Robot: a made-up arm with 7 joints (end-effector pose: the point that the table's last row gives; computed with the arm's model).
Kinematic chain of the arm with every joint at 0, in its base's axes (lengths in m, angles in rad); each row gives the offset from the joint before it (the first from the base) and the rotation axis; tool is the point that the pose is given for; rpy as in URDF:
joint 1: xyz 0 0 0.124 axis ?
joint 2: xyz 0 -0.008 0.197 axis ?
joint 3: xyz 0 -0.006 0.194 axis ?
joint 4: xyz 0 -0.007 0.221 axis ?
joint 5: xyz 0 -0.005 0.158 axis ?
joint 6: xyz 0 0 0.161 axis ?
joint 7: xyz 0 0 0.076 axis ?
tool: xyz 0 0 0 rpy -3.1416 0 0
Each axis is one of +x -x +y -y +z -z.
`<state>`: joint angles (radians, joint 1 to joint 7).
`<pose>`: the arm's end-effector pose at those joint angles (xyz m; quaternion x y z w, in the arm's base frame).
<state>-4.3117 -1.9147 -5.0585 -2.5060 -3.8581 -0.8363 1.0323</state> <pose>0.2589 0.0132 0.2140 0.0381 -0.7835 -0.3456 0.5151</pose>
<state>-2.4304 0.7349 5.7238 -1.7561 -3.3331 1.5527 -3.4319</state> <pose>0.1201 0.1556 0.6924 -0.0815 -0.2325 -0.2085 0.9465</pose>
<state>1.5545 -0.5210 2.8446 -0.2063 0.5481 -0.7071 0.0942</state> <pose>0.0029 0.2842 1.0517 -0.8006 -0.5687 -0.1513 0.1131</pose>
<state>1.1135 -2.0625 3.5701 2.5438 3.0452 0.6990 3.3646</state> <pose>0.0908 0.0558 0.0630 -0.0223 -0.4361 -0.3866 0.8123</pose>
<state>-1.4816 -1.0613 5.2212 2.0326 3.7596 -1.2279 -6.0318</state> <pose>-0.2141 -0.0740 0.5840 -0.1635 -0.6844 0.7013 0.1139</pose>
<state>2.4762 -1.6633 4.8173 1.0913 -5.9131 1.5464 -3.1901</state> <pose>0.5807 0.0776 0.3470 -0.8490 0.1393 -0.1284 0.4932</pose>
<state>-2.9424 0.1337 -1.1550 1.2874 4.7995 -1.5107 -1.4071</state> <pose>-0.3120 -0.1748 0.8009 0.6757 -0.1775 0.6786 0.2268</pose>
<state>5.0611 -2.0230 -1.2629 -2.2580 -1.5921 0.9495 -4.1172</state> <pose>0.2130 -0.1916 0.1218 0.4103 -0.0838 -0.3328 0.8449</pose>
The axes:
joint 1: -z
joint 2: +y
joint 3: -z
joint 4: +y
joint 5: -z
joint 6: +y
joint 7: -z

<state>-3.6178 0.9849 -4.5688 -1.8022 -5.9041 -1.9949 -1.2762</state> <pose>-0.1243 -0.3416 0.4365 0.2619 0.3550 -0.7979 0.4108</pose>
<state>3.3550 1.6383 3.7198 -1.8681 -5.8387 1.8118 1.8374</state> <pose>-0.3315 0.2205 0.0141 -0.2969 0.5054 -0.3044 0.7509</pose>
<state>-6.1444 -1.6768 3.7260 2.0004 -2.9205 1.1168 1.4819</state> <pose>-0.2690 0.2148 -0.0041 -0.0365 0.3087 -0.6169 0.7230</pose>
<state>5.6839 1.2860 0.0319 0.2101 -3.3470 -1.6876 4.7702</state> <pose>0.5973 0.3899 0.3870 0.0248 0.0858 -0.4348 0.8961</pose>
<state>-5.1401 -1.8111 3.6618 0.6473 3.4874 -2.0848 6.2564</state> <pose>-0.1117 0.5464 0.0093 -0.7254 -0.0072 0.5247 0.4455</pose>
